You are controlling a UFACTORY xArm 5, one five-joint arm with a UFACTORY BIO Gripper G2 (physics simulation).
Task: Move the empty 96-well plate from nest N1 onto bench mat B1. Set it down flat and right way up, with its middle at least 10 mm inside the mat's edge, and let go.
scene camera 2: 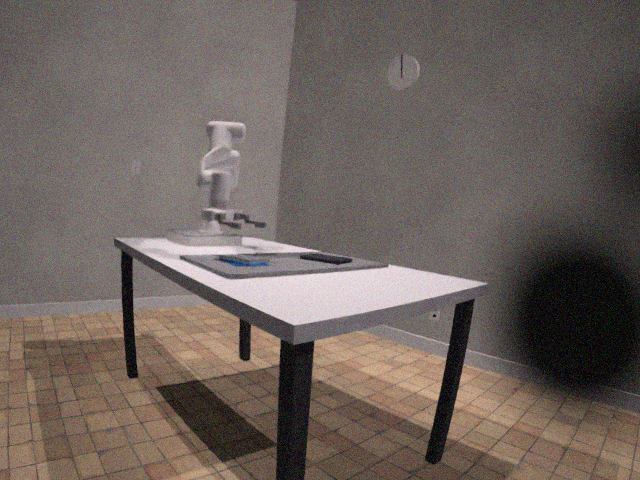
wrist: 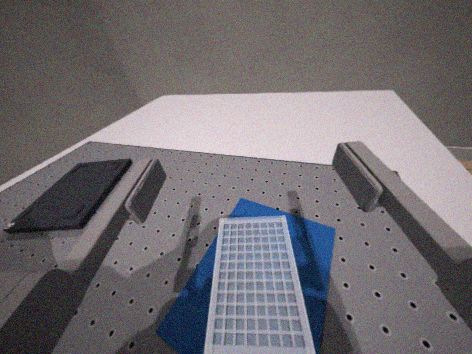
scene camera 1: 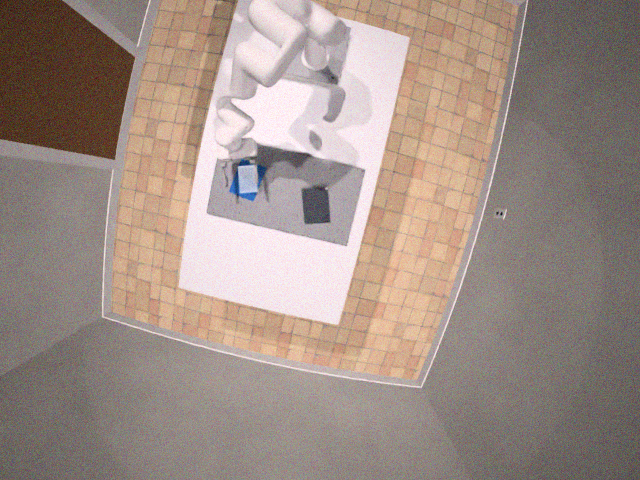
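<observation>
The pale, clear 96-well plate lies flat, wells up, on the blue bench mat, turned at an angle to the mat's edges. The near end of the plate is cut off in the wrist view. My gripper is open and empty. Its fingers stand wide apart, raised above the plate and apart from it, and their shadows fall on either side of the plate. The dark nest shows no plate on it.
A grey perforated board carries the mat and the nest. It lies on the white table. The arm's base stands behind the board, and the nest is off to the left in the wrist view.
</observation>
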